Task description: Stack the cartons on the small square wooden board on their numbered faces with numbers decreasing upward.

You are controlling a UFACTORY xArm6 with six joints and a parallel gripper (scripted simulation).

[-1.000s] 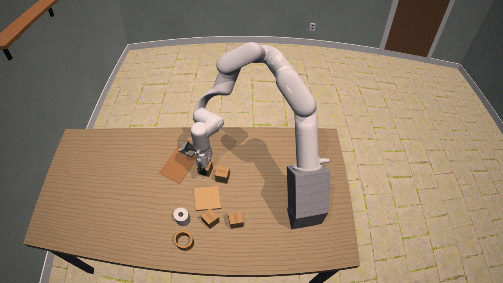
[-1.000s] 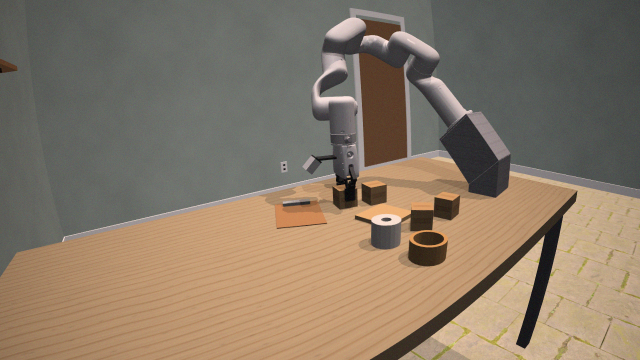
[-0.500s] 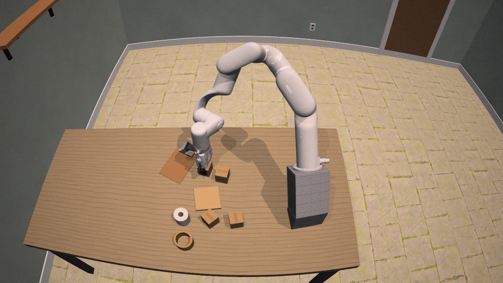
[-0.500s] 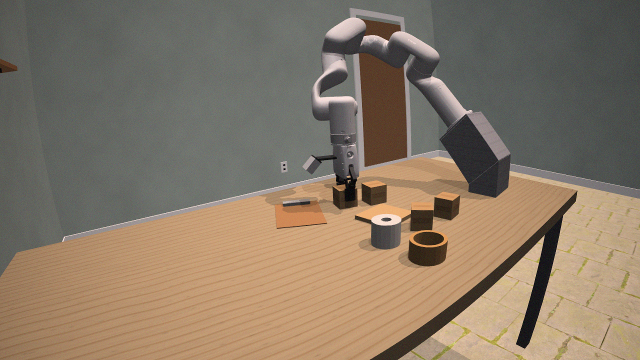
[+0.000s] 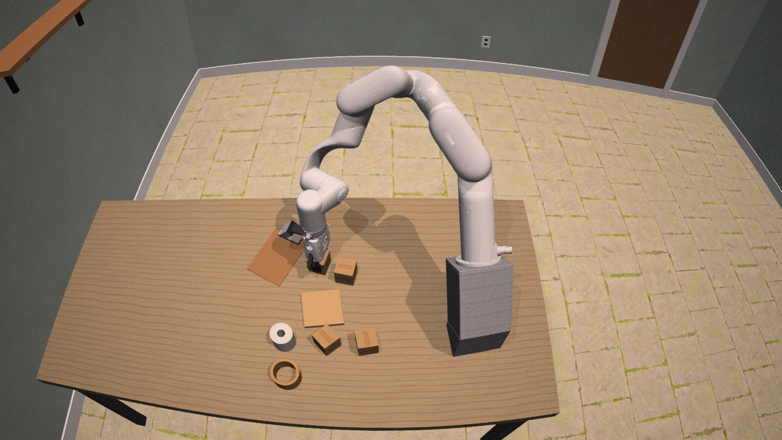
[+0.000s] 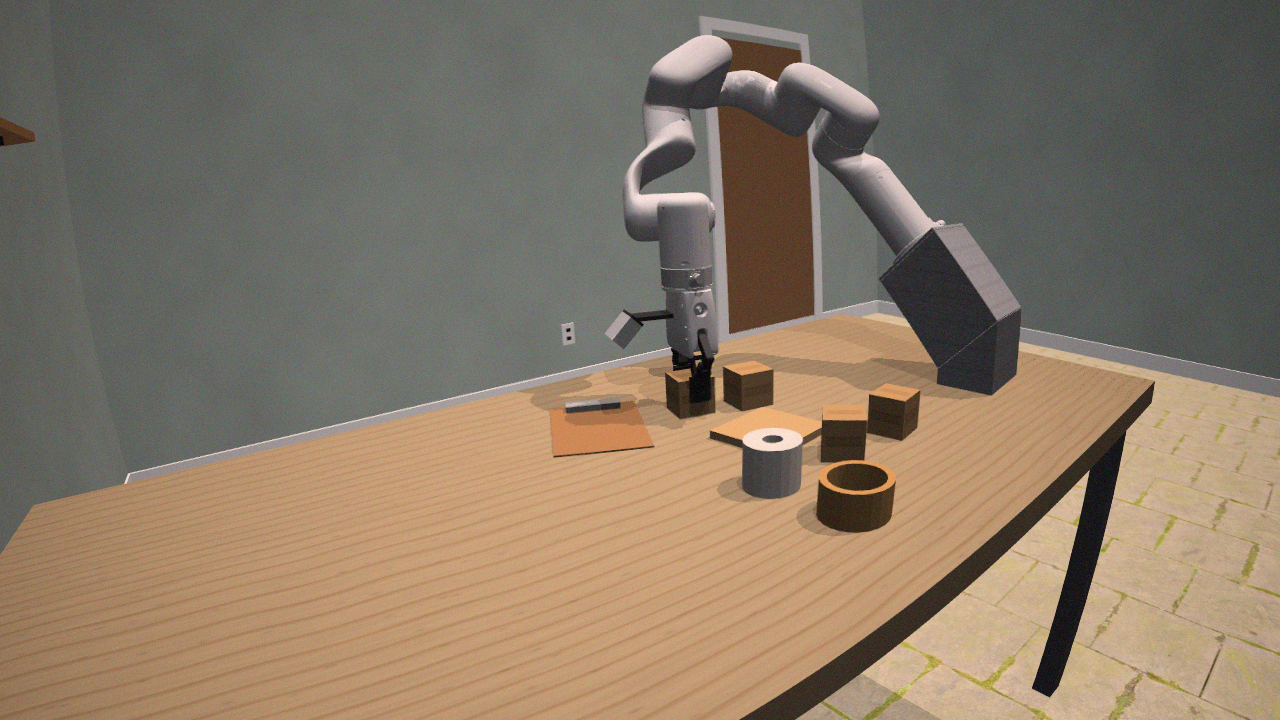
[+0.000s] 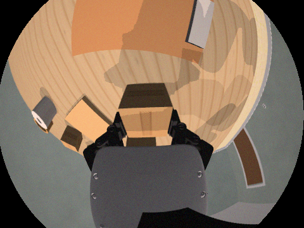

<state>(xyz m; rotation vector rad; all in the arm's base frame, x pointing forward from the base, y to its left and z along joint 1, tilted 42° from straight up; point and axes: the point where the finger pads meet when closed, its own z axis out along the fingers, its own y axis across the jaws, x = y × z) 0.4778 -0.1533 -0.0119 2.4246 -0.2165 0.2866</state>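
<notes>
Now: hand 2 cm past the square wooden board, 16 cm to the right of it and 4 cm above it. Also, from my hand: white roll: 8 cm ahead, 28 cm to the left, 1 cm below; brown ring: 6 cm ahead, 40 cm to the left, 2 cm below.
</notes>
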